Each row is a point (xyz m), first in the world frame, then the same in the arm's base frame.
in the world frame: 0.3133 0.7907 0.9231
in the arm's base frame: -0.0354 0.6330 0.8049
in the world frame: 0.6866 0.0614 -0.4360
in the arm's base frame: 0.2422 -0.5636 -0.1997
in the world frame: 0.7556 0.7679 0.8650
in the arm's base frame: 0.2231 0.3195 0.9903
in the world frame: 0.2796 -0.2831 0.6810
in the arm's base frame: -0.7086 -0.1813 0.4943
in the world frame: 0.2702 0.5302 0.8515
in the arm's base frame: -0.2130 0.4532 0.7001
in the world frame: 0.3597 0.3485 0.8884
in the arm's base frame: -0.3064 0.2812 0.7639
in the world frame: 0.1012 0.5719 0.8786
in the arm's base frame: -0.2906 0.5978 0.6361
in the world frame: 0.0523 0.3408 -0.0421
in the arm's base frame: -0.0874 0.1621 -0.1839
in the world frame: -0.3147 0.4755 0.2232
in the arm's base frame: -0.3131 0.5754 -0.1455
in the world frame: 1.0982 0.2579 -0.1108
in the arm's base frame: 0.4742 -0.5770 0.3100
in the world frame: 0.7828 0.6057 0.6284
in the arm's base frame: 0.2253 0.1102 0.7923
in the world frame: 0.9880 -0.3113 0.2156
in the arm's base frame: -0.1294 -0.8005 0.4786
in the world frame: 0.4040 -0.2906 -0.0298
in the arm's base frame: -0.3396 -0.4994 -0.0380
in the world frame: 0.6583 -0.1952 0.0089
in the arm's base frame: -0.1452 -0.5795 0.1382
